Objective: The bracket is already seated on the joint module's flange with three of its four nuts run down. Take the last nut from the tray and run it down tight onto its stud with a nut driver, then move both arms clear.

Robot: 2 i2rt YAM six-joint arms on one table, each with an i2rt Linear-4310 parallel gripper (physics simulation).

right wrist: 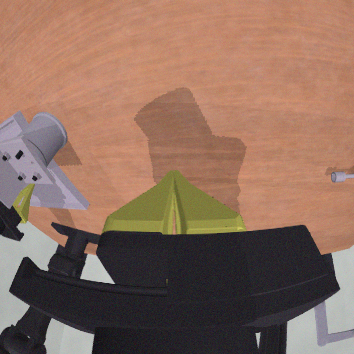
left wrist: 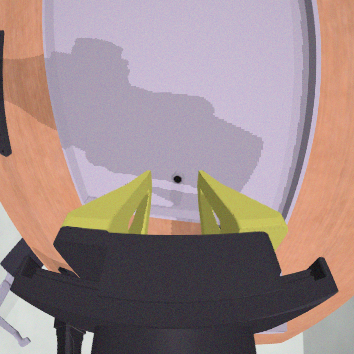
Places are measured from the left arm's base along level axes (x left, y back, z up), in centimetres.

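Where they show: left gripper, between the fingertips: (left wrist: 174,177); right gripper, between the fingertips: (right wrist: 173,177); left arm's base, origin of its link: (right wrist: 79,233).
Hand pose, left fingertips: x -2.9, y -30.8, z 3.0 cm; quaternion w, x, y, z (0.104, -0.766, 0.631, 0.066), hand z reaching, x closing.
Each offset is from my left fingertips to the top centre of the thing. "spot": to the spot under its first point.
In the left wrist view a lavender tray @[spot: dz -2.6, dx +4.4, dy +1.5 cm] (left wrist: 175,105) fills the top. A small black nut @[dz -2.0, dx -1.4, dy +0.0 cm] (left wrist: 177,178) lies on it near its near edge. My left gripper (left wrist: 174,177) hangs over that edge with its yellow-green fingers a little apart and empty; the nut shows in the gap just beyond the tips. In the right wrist view my right gripper (right wrist: 173,177) is shut and empty above the bare wooden table. The grey joint module with its bracket @[spot: dz +3.6, dx -10.5, dy -9.1 cm] (right wrist: 31,154) stands at the left, with small dark nuts on its face. A grey nut driver @[spot: dz -0.5, dx -47.2, dy -7.9 cm] (right wrist: 341,176) lies at the right edge.
A yellow-green finger of the other arm (right wrist: 22,203) shows just below the bracket. A dark part (left wrist: 3,95) stands at the left edge of the left wrist view. The table's rounded front edge lies close below both grippers.
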